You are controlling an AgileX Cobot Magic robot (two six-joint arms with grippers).
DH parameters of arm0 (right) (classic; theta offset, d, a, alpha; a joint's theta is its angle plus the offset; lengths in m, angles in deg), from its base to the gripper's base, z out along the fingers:
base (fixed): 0 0 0 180
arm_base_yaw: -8.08 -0.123 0 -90
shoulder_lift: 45.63 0 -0.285 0
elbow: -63.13 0 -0.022 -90
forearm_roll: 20.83 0.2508 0 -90
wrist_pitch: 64.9 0 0.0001 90
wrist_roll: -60.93 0.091 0 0
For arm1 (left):
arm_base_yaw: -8.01 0.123 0 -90
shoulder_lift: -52.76 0 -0.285 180
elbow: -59.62 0 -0.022 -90
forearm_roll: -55.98 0.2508 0 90
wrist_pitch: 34.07 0 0.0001 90
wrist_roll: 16.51 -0.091 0 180
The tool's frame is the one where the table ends.
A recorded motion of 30 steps. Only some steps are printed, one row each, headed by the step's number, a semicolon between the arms.
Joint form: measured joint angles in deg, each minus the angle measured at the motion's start. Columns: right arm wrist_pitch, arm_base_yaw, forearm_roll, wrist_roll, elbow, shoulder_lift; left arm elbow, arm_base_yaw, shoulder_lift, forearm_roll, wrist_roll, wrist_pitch.
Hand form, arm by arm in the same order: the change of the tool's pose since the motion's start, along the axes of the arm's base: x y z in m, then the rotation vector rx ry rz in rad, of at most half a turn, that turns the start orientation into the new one. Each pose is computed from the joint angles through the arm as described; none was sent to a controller.
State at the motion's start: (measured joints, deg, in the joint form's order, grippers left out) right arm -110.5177 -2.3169 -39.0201 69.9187 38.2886 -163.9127; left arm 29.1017 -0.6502 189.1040 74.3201 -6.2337 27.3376
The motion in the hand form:
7: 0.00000 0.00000 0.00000 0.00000 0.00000 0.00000; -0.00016 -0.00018 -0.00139 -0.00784 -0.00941 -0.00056
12: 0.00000 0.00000 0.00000 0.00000 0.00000 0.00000; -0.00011 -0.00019 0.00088 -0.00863 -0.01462 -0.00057
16: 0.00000 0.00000 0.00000 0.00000 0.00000 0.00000; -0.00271 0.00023 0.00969 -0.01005 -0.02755 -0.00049
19: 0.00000 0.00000 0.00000 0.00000 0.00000 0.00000; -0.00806 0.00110 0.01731 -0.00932 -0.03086 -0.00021
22: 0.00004 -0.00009 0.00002 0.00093 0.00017 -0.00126; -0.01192 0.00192 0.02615 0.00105 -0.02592 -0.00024
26: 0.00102 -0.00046 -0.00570 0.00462 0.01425 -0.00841; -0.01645 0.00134 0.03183 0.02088 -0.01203 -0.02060
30: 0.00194 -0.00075 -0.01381 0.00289 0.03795 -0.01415; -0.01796 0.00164 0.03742 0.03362 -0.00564 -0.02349
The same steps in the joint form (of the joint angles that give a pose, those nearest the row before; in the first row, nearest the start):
7: 0.00 0.00 0.00 0.00 0.00 0.00; 0.00 0.00 0.49 -0.05 0.00 1.15
12: 0.00 0.00 0.00 0.00 0.00 0.00; -0.09 0.00 0.10 -0.05 0.00 1.15
16: 0.00 0.00 0.00 0.00 0.00 0.00; -1.10 0.00 -1.75 -0.05 0.00 1.05
19: 0.00 0.00 0.00 0.00 0.00 0.00; -2.69 0.00 -3.74 -0.05 0.00 0.82
22: 0.00 0.00 0.09 0.00 0.00 0.00; -3.84 0.00 -6.11 0.08 0.00 -0.86
26: -0.14 0.00 0.63 0.00 0.00 -0.88; -4.80 0.00 -8.03 1.47 0.00 -2.89
30: 0.08 0.00 0.98 0.00 0.00 -2.03; -5.16 0.00 -9.56 1.82 0.00 -4.63

